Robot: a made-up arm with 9 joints. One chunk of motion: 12 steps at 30 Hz.
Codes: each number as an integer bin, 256 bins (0 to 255) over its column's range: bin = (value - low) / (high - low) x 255, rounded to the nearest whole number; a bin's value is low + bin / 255 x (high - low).
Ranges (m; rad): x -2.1..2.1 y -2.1..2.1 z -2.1..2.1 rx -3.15..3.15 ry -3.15..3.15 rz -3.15..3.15
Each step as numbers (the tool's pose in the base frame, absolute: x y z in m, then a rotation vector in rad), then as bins.
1 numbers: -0.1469 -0.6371 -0.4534 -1.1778 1.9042 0.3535
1 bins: 119 89 100 80 205 142
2 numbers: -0.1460 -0.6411 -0.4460 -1.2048 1.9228 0.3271
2 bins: 119 89 100 79 205 141
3 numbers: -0.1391 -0.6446 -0.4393 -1.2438 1.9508 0.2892
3 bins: 119 88 101 77 206 139
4 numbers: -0.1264 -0.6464 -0.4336 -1.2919 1.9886 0.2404
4 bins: 120 88 101 75 208 137
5 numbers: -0.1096 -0.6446 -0.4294 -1.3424 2.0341 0.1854
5 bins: 121 88 101 73 210 135
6 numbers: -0.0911 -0.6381 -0.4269 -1.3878 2.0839 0.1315
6 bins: 122 89 102 71 212 133
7 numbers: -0.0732 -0.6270 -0.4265 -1.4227 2.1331 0.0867
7 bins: 123 89 102 70 214 131
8 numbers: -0.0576 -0.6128 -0.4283 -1.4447 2.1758 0.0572
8 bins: 124 90 101 69 216 130
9 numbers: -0.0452 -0.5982 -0.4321 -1.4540 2.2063 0.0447
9 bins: 125 91 101 69 217 129
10 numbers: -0.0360 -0.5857 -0.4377 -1.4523 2.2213 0.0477
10 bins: 125 92 101 69 217 129
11 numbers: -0.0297 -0.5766 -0.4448 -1.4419 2.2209 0.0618
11 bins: 126 92 100 69 217 130
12 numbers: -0.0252 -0.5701 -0.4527 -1.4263 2.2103 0.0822
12 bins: 126 93 100 70 217 131
